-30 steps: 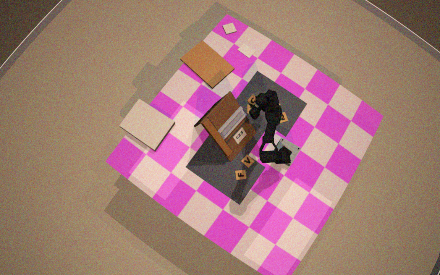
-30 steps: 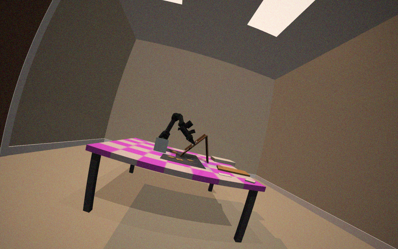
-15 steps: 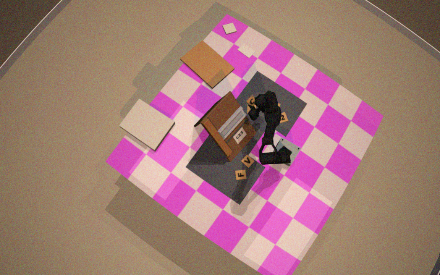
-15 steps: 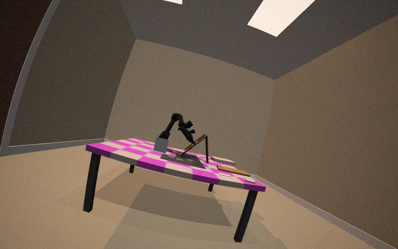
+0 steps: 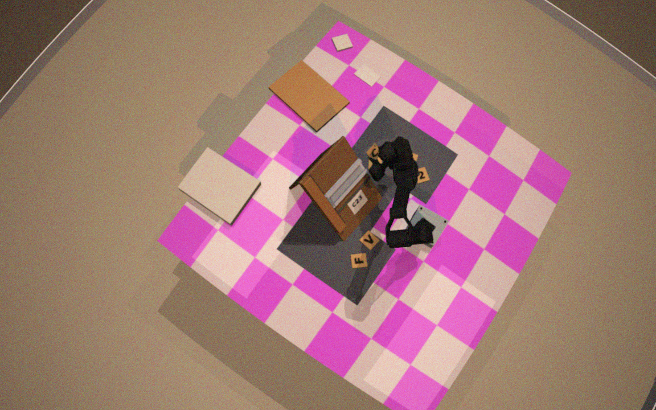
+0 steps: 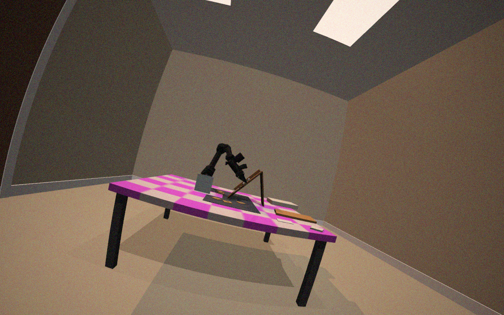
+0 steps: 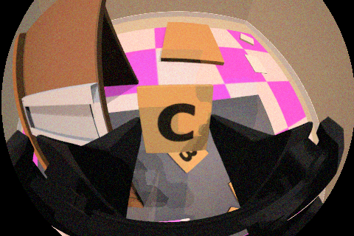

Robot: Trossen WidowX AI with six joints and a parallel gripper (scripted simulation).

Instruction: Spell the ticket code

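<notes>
Now: gripper tip 5 cm past the white ticket, 17 cm to the right of it and 9 cm above it. Round my gripper tip: c tile (right at my gripper tip); then 2 tile (19 cm behind, 10 cm to the right, 16 cm below); then 3 tile (1 cm behind, 3 cm to the right, 16 cm below).
</notes>
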